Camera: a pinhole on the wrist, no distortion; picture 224 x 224 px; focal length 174.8 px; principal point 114.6 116.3 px. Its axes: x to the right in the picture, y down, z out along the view. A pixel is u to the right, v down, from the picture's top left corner.
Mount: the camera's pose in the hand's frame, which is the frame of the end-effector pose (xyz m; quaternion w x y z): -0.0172 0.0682 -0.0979 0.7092 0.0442 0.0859 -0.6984
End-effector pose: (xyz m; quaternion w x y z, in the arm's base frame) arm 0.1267 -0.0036 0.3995 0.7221 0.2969 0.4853 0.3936
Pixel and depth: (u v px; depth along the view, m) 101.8 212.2 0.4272
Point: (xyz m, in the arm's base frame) 0.4657 0.2024 0.4179
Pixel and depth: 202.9 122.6 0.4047
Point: 0.4335 -0.1016 0.3131
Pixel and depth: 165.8 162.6 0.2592
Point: 0.2857 0.0210 0.3743
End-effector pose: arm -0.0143 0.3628 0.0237 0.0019 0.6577 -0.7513 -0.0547
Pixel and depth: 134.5 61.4 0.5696
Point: 0.0751 0.5451 -0.4306
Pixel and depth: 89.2 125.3 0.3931
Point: -0.0924 0.3675 -0.2690
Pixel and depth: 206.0 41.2 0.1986
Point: 0.0626 0.4485 -0.0585
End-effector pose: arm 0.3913 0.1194 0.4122 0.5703 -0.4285 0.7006 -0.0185
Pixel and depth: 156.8 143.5 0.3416
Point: 0.6139 0.1384 0.3291
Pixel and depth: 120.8 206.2 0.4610
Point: 0.6868 0.1049 0.1146
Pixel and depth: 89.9 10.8 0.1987
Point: 0.4450 0.2838 0.4429
